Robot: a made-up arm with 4 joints.
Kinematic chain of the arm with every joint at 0, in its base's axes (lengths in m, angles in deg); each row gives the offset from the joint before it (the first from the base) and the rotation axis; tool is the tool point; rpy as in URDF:
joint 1: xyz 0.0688 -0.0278 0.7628 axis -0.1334 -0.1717 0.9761
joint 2: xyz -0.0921 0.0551 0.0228 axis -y
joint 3: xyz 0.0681 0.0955 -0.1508 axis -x
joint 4: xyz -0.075 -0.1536 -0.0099 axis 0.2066 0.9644 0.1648
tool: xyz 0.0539 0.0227 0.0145 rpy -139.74 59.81 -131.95
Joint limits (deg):
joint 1: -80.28..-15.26
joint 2: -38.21..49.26
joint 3: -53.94..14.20
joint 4: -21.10..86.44
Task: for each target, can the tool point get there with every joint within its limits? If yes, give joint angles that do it. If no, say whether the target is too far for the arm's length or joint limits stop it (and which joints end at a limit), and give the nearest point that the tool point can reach.
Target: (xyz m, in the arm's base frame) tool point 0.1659 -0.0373 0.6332
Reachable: yes | joints -41.70 41.65 -35.28 15.93
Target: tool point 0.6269 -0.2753 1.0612
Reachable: no: too far | nearest point 0.2177 -0.0475 0.6321 | short by 0.635 m
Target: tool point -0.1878 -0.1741 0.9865
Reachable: no: joint limits stop it (at a limit: joint 1, joint 2, joint 3, joint 4) | nearest point -0.0442 0.0331 0.6907 | short by 0.389 m
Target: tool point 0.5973 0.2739 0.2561
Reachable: no: too far | nearest point 0.1627 0.1299 0.5414 | short by 0.539 m
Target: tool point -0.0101 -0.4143 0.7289
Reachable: no: joint limits stop it (at a limit: joint 1, joint 2) | nearest point 0.1175 -0.0936 0.6583 | short by 0.352 m
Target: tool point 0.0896 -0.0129 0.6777
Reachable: yes | joints -49.82 27.52 7.03 18.37
